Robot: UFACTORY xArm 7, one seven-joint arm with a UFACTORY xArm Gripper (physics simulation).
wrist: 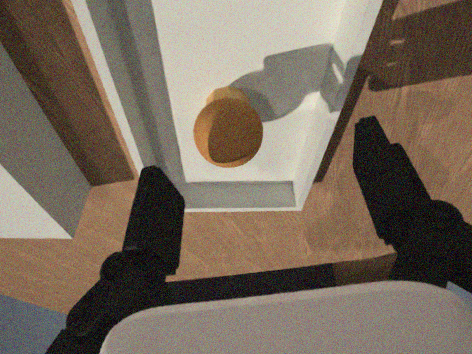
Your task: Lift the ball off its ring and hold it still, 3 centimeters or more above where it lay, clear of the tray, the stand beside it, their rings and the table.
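Places are measured from the arm's base along level axes (x back, y right, z up), in centimetres.
Pixels of known places: gripper, fingertip midpoint: (257,163).
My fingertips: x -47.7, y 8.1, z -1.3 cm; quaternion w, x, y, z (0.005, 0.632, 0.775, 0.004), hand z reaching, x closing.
Note:
For each thing: its top centre in the pictures, then the offset to it from my fingertips. "pt": a spot on its surface instead. Level surfaces: height alone.
- orange ball at its top centre: (228,159) dx +1.8, dy -1.5, dz -2.0 cm
- white tray at its top centre: (228,130) dx +1.8, dy -1.5, dz -4.4 cm
- white block at a spot on its surface: (30,135) pt dx +1.2, dy -14.4, dz -4.9 cm
- wooden table at its surface level: dz -7.2 cm
The orange ball (235,137) sits on its small yellowish ring (226,93) inside the white tray (200,45). The ring shows in part behind the ball, and a dark shadow covers much of the ball. My gripper (257,163) is open and empty. In the view, the left finger is to the lower left of the ball, over the tray's left front corner. The right finger is farther off to the right, over the table beyond the tray's right wall. The height of the fingertips relative to the ball is hard to tell.
The tray's near wall (240,195) and right wall (320,135) stand close around the ball. A grey and white block (30,135), possibly the stand, is at the left, beside the tray, with a dark shadow between them. The wooden table (250,240) shows in front. Gripper shadows fall across the tray floor.

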